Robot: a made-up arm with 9 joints. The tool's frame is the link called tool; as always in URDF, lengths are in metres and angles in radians. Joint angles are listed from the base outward. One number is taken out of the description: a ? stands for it. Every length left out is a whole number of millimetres.
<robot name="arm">
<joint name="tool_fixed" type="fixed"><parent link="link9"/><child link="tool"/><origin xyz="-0.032 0 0.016" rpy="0 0 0"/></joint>
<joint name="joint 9" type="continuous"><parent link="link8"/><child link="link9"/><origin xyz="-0.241 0.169 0" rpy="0 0 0"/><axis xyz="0 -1 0"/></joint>
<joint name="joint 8" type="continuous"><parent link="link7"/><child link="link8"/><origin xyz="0 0.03 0.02" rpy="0 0 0"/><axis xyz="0 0 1"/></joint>
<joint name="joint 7" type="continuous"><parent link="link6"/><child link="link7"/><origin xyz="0.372 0 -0.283" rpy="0 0 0"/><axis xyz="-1 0 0"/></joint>
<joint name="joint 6" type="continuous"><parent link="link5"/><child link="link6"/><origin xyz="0 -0.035 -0.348" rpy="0 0 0"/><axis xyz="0 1 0"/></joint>
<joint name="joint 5" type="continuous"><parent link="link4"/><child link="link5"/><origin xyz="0.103 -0.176 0" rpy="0 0 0"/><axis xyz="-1 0 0"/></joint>
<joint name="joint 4" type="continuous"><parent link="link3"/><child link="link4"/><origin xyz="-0.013 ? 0" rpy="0 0 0"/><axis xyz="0 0 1"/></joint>
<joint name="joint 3" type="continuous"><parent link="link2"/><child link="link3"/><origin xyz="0 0.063 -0.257" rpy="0 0 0"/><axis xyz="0 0 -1"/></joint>
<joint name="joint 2" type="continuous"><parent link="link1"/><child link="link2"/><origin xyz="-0.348 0 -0.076" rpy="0 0 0"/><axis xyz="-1 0 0"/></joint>
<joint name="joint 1" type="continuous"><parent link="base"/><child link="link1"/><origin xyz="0 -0.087 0.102" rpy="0 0 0"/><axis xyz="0 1 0"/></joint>
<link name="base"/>
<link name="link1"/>
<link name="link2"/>
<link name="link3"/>
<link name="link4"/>
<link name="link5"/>
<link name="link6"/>
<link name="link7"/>
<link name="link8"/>
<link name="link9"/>
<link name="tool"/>
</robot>
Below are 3 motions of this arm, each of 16 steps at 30 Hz.
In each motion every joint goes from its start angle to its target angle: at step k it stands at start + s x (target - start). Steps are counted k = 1, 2, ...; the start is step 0. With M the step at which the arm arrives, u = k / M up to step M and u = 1 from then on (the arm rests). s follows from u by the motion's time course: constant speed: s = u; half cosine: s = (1 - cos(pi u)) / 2; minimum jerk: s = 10 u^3 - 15 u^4 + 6 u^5.
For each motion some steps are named. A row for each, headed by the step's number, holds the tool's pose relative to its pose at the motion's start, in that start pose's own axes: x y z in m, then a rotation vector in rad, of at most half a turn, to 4 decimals.
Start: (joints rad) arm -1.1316 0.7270 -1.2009 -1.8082 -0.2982 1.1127 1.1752 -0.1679 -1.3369
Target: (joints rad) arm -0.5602 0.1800 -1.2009 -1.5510 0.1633 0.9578 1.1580 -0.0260 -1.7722
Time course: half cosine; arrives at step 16
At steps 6, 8, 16:
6: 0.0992 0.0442 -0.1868 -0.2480 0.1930 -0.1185
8: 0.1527 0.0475 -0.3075 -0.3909 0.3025 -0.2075
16: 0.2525 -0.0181 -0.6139 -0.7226 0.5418 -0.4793

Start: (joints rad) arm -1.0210 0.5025 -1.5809 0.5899 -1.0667 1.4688 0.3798 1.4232 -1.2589
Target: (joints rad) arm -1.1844 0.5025 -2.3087 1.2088 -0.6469 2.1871 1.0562 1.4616 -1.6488
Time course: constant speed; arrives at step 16
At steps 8, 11, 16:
8: 0.0182 0.1915 -0.1521 -0.0761 0.9184 0.8866
11: -0.0143 0.2564 -0.1962 -0.2084 1.2156 1.2340
16: -0.1014 0.3376 -0.2471 -0.5547 1.6023 1.8287

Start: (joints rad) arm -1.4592 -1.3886 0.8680 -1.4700 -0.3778 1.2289 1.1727 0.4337 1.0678
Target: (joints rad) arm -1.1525 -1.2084 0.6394 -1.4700 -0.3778 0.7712 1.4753 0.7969 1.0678
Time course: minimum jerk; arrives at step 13
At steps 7, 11, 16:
7: 0.0151 -0.1442 0.0050 -0.2221 -0.0448 0.1147
11: 0.0172 -0.2444 0.0546 -0.3891 -0.0106 0.1606
16: 0.0170 -0.2512 0.0595 -0.4011 -0.0062 0.1625

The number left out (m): -0.181
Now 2 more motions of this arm.
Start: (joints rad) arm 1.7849 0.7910 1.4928 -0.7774 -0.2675 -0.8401 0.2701 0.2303 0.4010
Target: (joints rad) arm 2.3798 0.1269 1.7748 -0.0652 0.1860 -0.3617 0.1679 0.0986 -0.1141
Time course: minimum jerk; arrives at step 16
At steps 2, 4, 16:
2: -0.0016 -0.0049 0.0011 0.0088 0.0170 0.0218
4: -0.0079 -0.0353 0.0070 0.0497 0.1099 0.1425
16: 0.3291 -0.5000 0.0644 -0.2862 0.9633 1.3872

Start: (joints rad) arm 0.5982 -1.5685 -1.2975 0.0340 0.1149 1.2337 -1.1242 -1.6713 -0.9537
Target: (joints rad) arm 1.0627 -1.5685 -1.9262 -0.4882 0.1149 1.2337 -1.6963 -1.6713 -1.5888
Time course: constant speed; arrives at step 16
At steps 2, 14, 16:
2: -0.0230 0.0042 0.0175 0.0088 0.1935 -0.0059
14: -0.0963 0.0221 0.1440 0.0614 1.3551 -0.0049
16: -0.0981 0.0236 0.1649 0.0689 1.5488 0.0014

